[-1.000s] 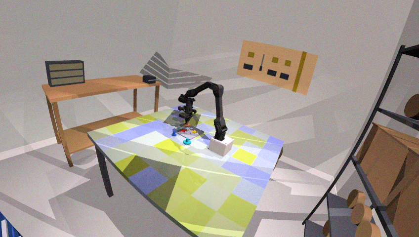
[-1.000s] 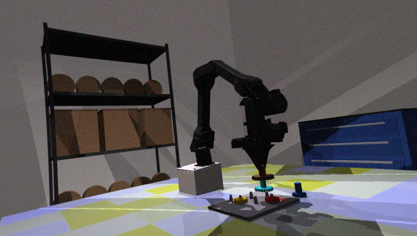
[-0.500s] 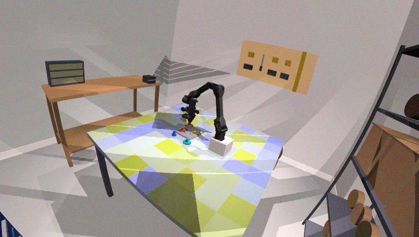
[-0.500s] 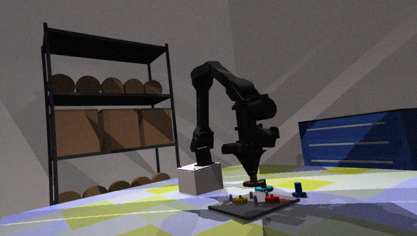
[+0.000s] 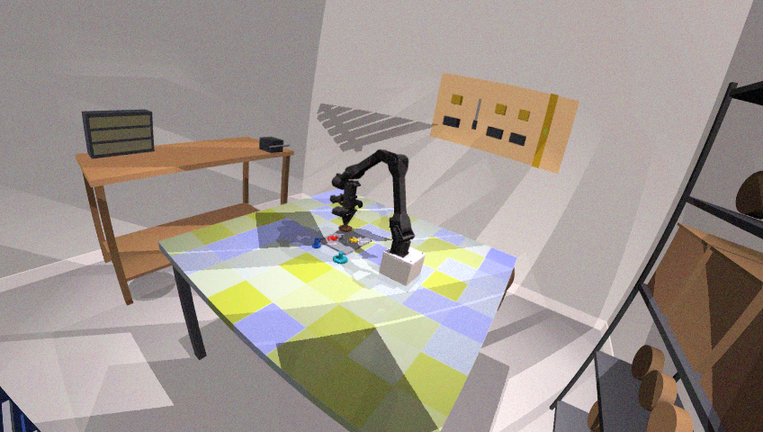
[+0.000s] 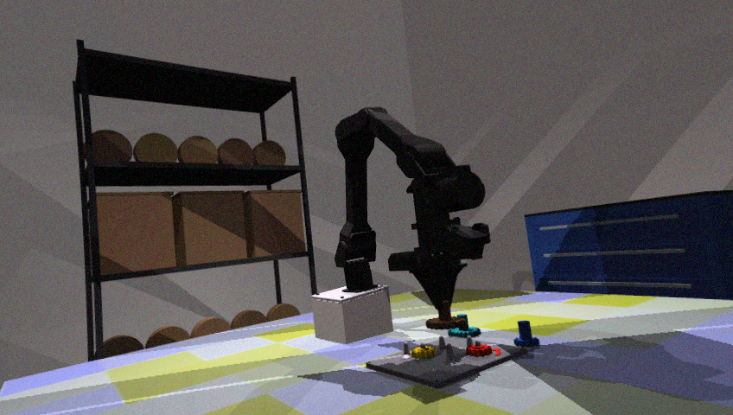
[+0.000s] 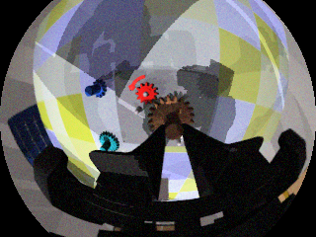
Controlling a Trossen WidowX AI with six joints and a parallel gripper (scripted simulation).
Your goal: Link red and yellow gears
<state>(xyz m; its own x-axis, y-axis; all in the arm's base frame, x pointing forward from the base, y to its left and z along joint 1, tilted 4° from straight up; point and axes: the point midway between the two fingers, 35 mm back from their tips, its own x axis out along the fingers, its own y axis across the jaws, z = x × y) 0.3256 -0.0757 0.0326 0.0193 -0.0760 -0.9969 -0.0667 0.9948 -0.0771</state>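
The yellow gear is 5 cm behind my gripper tip, 1 cm to the right of it and 7 cm below it. The rest, counted from my gripper tip: red gear (3 cm ahead, 4 cm to the left, 7 cm below); brown gear (1 cm below); blue gear (5 cm ahead, 15 cm to the left, 7 cm below).
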